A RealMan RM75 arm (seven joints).
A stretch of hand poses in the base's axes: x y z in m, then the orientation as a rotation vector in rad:
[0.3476, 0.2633, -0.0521, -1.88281, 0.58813, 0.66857]
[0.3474, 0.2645, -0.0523, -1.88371, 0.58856, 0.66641]
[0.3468, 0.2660, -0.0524, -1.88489, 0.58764, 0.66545]
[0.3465, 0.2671, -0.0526, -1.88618, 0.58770, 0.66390]
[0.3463, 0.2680, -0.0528, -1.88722, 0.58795, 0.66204]
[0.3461, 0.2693, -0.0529, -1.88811, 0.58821, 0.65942]
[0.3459, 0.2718, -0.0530, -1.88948, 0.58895, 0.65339]
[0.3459, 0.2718, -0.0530, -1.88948, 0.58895, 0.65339]
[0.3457, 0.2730, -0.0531, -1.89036, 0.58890, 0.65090]
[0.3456, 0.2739, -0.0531, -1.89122, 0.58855, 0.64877]
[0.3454, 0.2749, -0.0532, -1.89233, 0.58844, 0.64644]
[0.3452, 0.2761, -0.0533, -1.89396, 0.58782, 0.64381]
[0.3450, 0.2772, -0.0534, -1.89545, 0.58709, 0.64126]
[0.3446, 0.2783, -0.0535, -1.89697, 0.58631, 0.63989]
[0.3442, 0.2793, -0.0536, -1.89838, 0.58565, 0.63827]
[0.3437, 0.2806, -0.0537, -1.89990, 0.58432, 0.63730]
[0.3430, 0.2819, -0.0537, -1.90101, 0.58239, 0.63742]
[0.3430, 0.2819, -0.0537, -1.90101, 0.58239, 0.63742]
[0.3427, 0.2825, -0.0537, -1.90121, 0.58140, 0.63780]
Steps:
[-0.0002, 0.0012, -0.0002, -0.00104, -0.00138, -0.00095]
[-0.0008, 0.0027, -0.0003, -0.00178, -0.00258, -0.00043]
[-0.0011, 0.0038, -0.0005, -0.00301, -0.00374, -0.00073]
[-0.0013, 0.0047, -0.0007, -0.00410, -0.00500, -0.00138]
[-0.0015, 0.0060, -0.0008, -0.00508, -0.00679, -0.00245]
[-0.0017, 0.0085, -0.0009, -0.00681, -0.01076, -0.00526]
[-0.0017, 0.0085, -0.0009, -0.00681, -0.01076, -0.00526]
[-0.0019, 0.0097, -0.0010, -0.00767, -0.01260, -0.00610]
[-0.0020, 0.0106, -0.0010, -0.00839, -0.01431, -0.00658]
[-0.0022, 0.0116, -0.0011, -0.00943, -0.01608, -0.00722]
[-0.0024, 0.0128, -0.0012, -0.01076, -0.01833, -0.00749]
[-0.0026, 0.0139, -0.0013, -0.01192, -0.02056, -0.00772]
[-0.0030, 0.0150, -0.0014, -0.01304, -0.02200, -0.00734]
[-0.0034, 0.0160, -0.0015, -0.01412, -0.02355, -0.00720]
[-0.0039, 0.0173, -0.0016, -0.01502, -0.02496, -0.00630]
[-0.0046, 0.0186, -0.0016, -0.01529, -0.02586, -0.00468]
[-0.0046, 0.0186, -0.0016, -0.01529, -0.02586, -0.00468]
[-0.0049, 0.0192, -0.0016, -0.01508, -0.02607, -0.00384]

